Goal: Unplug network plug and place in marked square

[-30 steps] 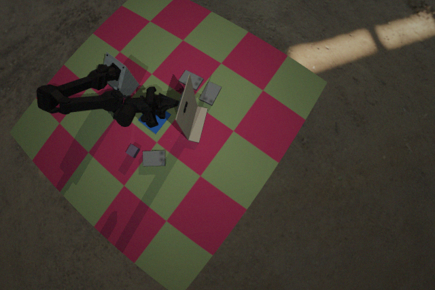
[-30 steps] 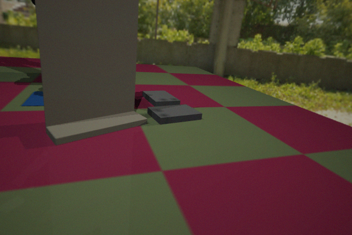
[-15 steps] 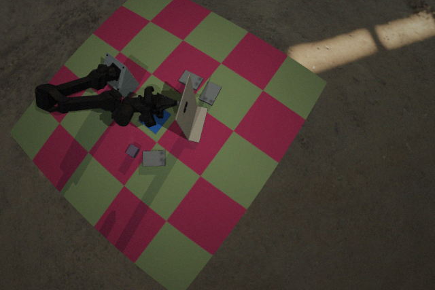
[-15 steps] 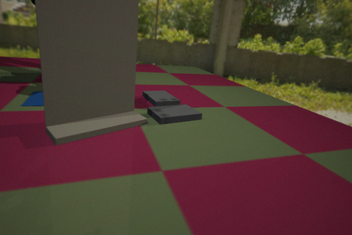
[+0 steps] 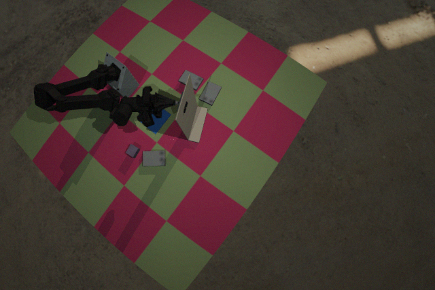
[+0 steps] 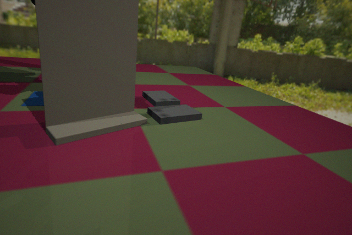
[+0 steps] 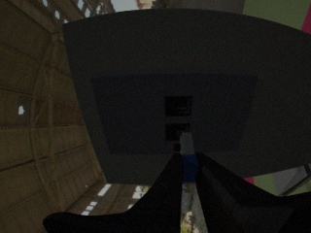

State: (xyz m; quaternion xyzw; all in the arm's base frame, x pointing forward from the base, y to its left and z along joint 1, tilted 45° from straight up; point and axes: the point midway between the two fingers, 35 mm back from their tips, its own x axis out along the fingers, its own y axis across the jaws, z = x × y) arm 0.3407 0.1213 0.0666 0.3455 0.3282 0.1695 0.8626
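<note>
Now: gripper tip 260 mm above the blue marked square, 130 mm past it and 80 mm to the left of it. Round my gripper tip: plug right at my gripper tip; panel 100 mm below, 40 mm ahead, 20 mm to the left.
</note>
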